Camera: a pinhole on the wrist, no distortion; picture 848 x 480 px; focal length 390.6 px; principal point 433.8 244.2 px. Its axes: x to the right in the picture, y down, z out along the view. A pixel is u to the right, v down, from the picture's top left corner.
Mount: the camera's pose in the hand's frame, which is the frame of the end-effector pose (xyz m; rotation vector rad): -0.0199 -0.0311 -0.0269 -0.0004 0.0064 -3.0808
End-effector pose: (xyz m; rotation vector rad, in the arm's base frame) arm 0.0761 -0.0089 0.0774 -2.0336 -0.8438 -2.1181
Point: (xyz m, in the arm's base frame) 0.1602 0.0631 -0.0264
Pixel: 624 309
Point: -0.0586 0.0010 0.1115
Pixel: behind the camera
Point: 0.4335 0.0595 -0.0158
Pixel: 517 139
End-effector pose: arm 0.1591 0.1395 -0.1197 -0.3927 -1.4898 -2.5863
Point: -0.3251 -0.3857 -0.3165
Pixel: behind the camera
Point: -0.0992 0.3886 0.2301
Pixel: 31 125
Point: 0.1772 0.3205 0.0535
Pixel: 346 120
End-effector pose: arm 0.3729 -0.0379 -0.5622 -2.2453 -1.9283 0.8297
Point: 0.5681 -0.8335 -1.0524
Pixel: outside the picture
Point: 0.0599 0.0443 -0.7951
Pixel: 266 457
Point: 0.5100 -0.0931 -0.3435
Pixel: behind the camera
